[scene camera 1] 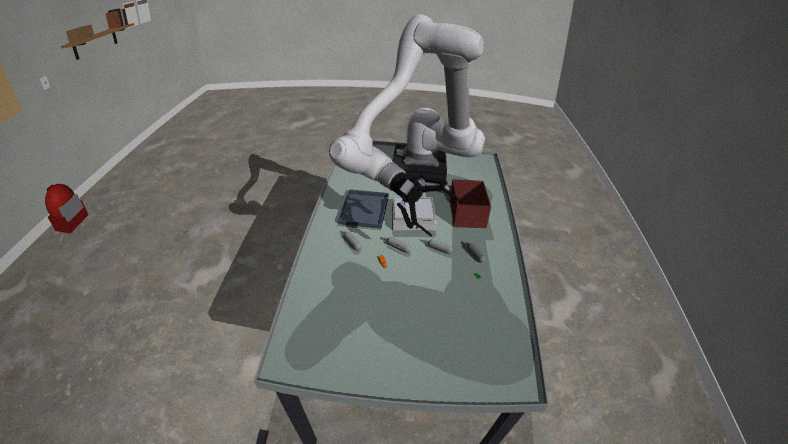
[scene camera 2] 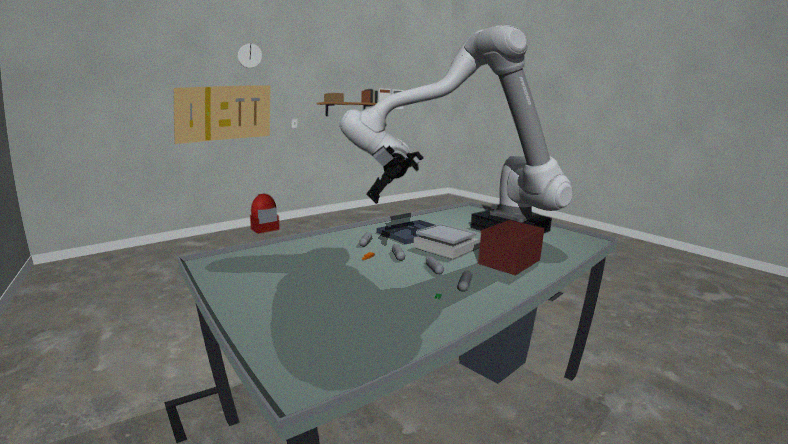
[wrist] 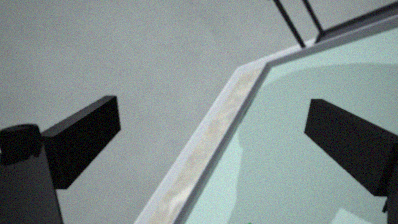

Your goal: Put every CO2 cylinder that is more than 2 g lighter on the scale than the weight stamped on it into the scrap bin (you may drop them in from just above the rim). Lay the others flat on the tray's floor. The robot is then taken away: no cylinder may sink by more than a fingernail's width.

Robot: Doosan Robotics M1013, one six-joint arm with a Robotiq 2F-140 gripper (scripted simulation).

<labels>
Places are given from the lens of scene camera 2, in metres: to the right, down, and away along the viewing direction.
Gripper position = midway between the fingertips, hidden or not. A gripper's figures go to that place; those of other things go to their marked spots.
gripper (scene camera 2: 393, 183): 0.00, -0.10, 1.07
blue-grey tray (scene camera 2: 405, 233): 0.05, 0.05, 1.61
red scrap bin (scene camera 2: 511, 255): 0.37, 0.11, 1.18
white scale (scene camera 2: 441, 233): 0.17, 0.04, 1.41
The marked spots on the red scrap bin and the blue-grey tray are 0.54 m apart.
</labels>
